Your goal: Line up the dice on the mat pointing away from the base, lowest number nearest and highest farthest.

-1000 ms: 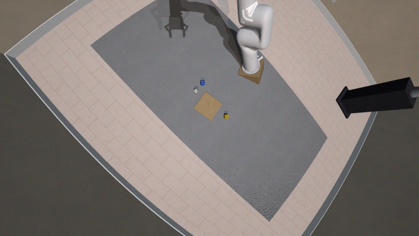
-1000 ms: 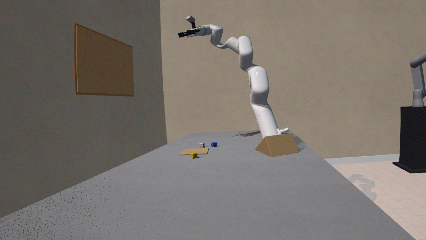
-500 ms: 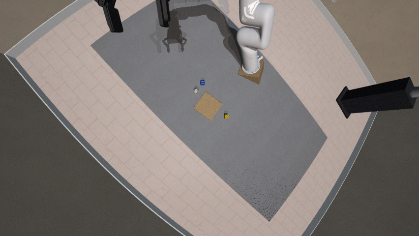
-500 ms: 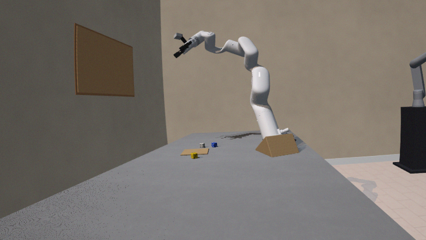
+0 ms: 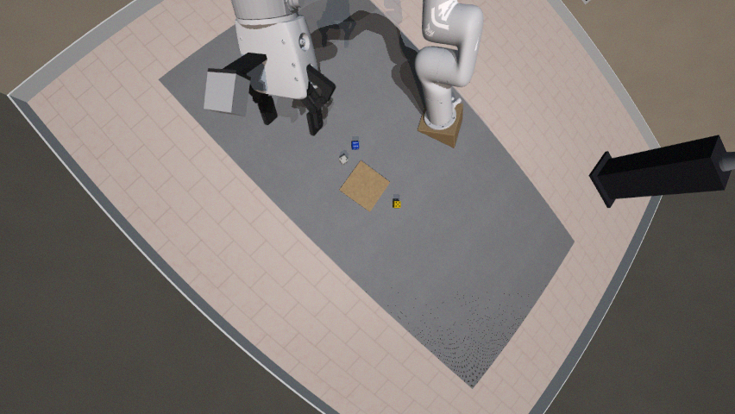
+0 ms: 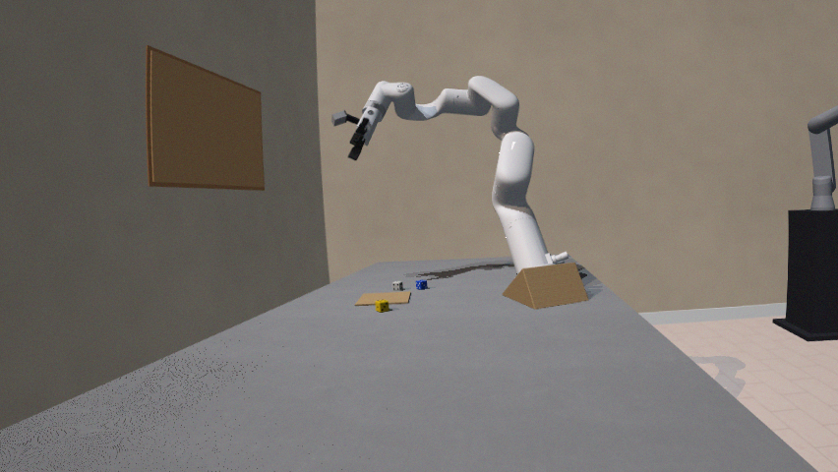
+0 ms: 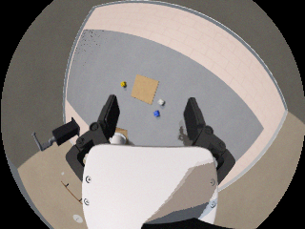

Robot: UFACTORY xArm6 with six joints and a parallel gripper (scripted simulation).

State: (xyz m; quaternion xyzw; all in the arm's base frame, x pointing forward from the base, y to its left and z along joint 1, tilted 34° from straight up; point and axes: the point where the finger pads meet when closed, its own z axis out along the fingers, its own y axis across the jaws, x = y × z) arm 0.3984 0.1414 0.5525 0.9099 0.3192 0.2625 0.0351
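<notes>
The white die lies 43 cm below my hand, 13 cm behind it and 4 cm to the left of it. Also, from my hand: yellow die (43 cm below, 30 cm to the left, 18 cm behind); then blue die (43 cm below, 20 cm behind, 3 cm to the left); then tan mat (44 cm below, 17 cm to the left, 14 cm behind).
</notes>
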